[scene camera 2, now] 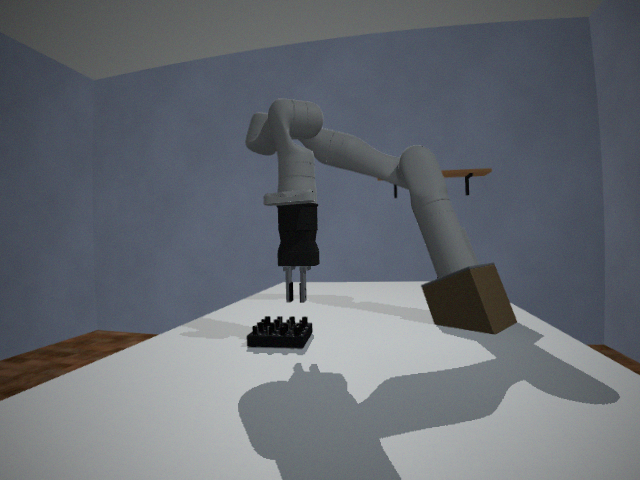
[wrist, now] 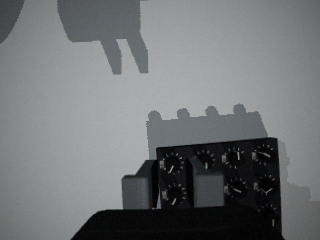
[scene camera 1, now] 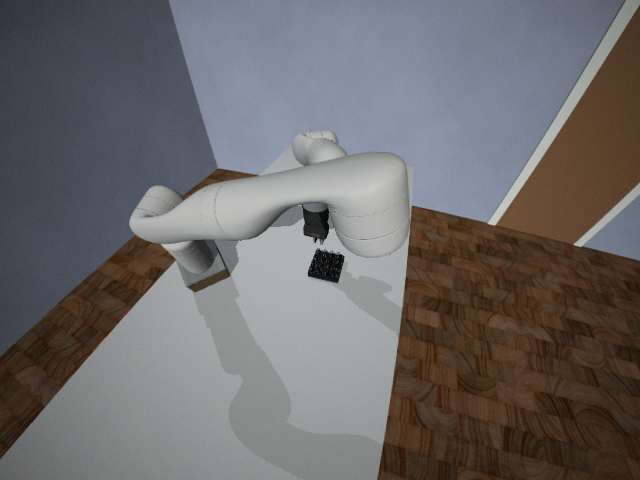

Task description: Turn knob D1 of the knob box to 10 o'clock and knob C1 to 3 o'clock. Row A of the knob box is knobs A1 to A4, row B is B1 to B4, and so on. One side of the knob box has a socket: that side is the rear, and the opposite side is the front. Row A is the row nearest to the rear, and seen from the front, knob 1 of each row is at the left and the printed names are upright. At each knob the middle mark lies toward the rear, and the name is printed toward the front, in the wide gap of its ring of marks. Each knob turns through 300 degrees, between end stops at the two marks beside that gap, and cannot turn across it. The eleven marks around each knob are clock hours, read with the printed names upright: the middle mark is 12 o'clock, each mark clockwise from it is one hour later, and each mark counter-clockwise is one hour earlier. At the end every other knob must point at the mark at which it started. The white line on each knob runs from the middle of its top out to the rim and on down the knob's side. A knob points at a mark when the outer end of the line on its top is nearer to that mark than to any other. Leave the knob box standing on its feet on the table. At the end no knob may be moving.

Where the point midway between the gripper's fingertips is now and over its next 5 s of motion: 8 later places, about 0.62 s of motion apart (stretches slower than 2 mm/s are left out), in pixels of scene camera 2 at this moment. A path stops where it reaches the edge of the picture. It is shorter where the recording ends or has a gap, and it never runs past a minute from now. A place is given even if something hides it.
My gripper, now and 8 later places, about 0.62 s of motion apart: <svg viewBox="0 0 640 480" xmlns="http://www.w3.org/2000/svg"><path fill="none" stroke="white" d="M296 301L295 308L296 319L296 323L296 329L297 329L297 312L296 311L300 312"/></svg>
